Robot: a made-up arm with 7 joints. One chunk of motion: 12 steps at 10 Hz.
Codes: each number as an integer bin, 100 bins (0 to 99) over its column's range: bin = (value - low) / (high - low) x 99, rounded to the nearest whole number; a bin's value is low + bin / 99 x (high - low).
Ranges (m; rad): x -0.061..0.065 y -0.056..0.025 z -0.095..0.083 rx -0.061..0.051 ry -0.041..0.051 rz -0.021..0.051
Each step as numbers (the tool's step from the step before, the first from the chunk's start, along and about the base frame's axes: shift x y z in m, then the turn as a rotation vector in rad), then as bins.
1 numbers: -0.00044 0.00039 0.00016 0.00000 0.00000 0.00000
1 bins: 48 69 53 54 44 29
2 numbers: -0.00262 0.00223 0.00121 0.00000 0.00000 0.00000
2 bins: 46 71 54 54 44 29
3 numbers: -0.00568 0.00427 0.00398 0.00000 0.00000 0.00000
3 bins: 43 74 55 54 44 29
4 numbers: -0.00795 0.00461 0.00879 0.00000 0.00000 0.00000
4 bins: 42 74 58 54 44 29
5 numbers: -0.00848 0.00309 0.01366 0.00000 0.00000 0.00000
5 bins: 41 72 60 54 44 29
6 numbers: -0.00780 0.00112 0.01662 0.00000 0.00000 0.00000
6 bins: 42 70 62 54 44 29
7 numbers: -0.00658 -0.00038 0.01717 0.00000 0.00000 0.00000
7 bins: 43 68 62 54 44 29
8 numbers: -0.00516 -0.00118 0.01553 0.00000 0.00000 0.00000
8 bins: 44 67 61 54 44 29
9 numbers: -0.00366 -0.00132 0.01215 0.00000 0.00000 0.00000
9 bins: 45 67 60 54 44 29
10 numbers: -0.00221 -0.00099 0.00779 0.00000 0.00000 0.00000
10 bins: 46 67 57 54 44 29
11 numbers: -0.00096 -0.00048 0.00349 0.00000 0.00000 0.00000
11 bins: 47 68 55 54 44 29
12 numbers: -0.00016 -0.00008 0.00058 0.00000 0.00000 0.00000
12 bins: 48 68 53 54 44 29
